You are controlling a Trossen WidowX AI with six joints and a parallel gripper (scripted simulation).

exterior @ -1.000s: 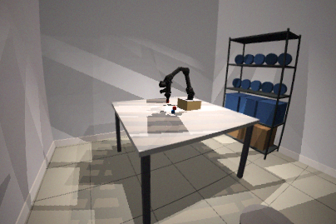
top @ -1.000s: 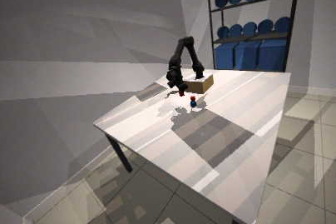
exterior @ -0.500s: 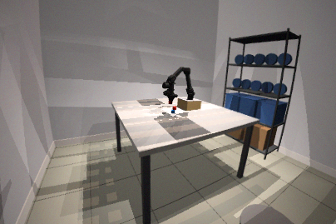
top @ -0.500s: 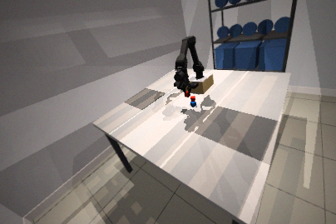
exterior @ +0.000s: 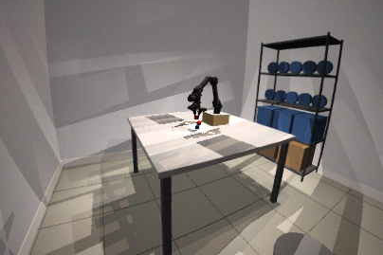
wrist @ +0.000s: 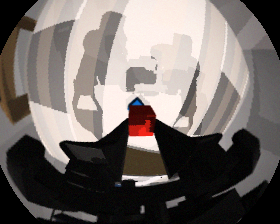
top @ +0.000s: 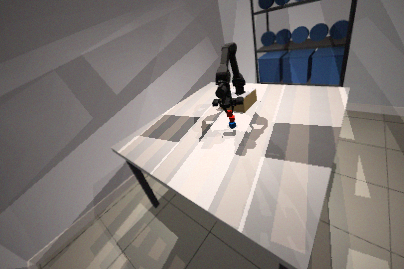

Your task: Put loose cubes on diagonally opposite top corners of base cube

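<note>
Right now the blue cube is 100 mm below my gripper tip, 20 mm behind it and 10 mm to the right of it.
</note>
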